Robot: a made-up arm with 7 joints.
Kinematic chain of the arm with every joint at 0, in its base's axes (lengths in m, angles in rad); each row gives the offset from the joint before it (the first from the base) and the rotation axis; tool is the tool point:
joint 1: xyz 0 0.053 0 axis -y
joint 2: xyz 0 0.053 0 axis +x
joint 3: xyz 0 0 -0.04 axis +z
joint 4: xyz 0 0 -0.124 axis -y
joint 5: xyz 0 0 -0.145 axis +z
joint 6: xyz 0 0 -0.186 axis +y
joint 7: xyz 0 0 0 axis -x
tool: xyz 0 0 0
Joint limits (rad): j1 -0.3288..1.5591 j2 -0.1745..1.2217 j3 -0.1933..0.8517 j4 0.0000..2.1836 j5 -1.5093..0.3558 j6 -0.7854..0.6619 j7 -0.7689..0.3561
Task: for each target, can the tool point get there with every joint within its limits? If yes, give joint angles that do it. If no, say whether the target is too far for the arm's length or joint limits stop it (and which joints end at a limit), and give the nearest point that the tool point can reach.
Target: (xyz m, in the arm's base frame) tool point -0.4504 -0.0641 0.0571
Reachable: no: joint limits stop it (at a limit: joint 1, joint 2, joint 3, joint 4) | nearest point -0.1984 0.1509 0.1807 | short by 0.354 m
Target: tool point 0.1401 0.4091 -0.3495
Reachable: yes | joints -0.0183 0.7504 -0.1011 0.4609 -1.3322 -0.4204 0.2500
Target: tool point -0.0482 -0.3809 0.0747
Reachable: no: joint limits stop it (at a limit: joint 1, joint 3, joint 4) | nearest point -0.0027 0.0480 0.2658 | short by 0.472 m
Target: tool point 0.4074 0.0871 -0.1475
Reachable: yes | joints 0.4874 -0.0210 -0.0419 1.0751 -0.3636 -0.1024 -0.4887
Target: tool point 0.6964 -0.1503 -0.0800
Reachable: no: too far | nearest point 0.4792 0.0076 -0.0550 | short by 0.270 m
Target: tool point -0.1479 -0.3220 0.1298
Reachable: no: joint limits stop it (at a limit: joint 1, joint 3, joint 4) | nearest point -0.0161 0.0509 0.2659 | short by 0.418 m
